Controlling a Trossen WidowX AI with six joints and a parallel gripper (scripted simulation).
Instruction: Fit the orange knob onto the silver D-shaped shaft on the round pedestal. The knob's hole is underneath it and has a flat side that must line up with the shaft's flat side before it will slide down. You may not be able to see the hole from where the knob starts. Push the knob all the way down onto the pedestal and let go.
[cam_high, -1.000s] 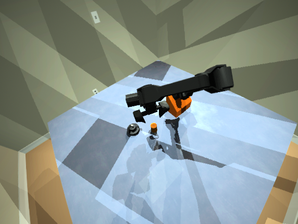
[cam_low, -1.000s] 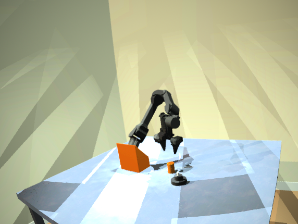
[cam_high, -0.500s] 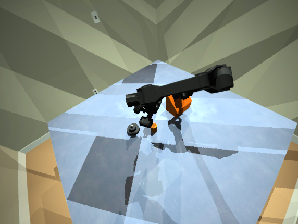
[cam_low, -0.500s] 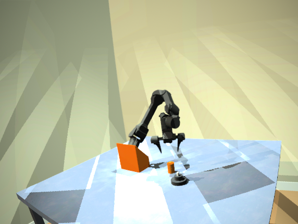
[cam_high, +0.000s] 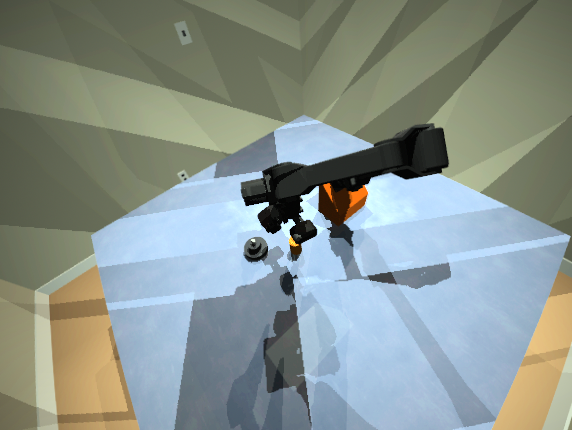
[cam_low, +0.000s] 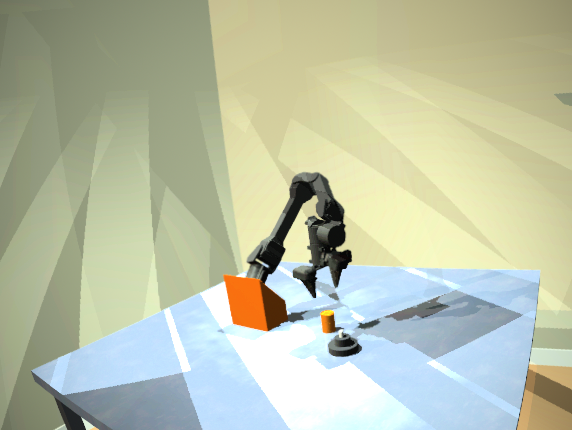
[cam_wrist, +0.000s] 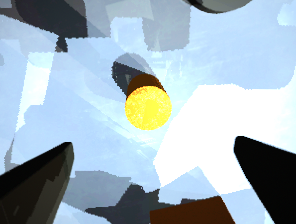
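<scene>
My gripper tip is now 8 cm above the orange knob. The rest, counted from my gripper tip: round pedestal 11 cm ahead, 9 cm to the right, 9 cm below.
</scene>
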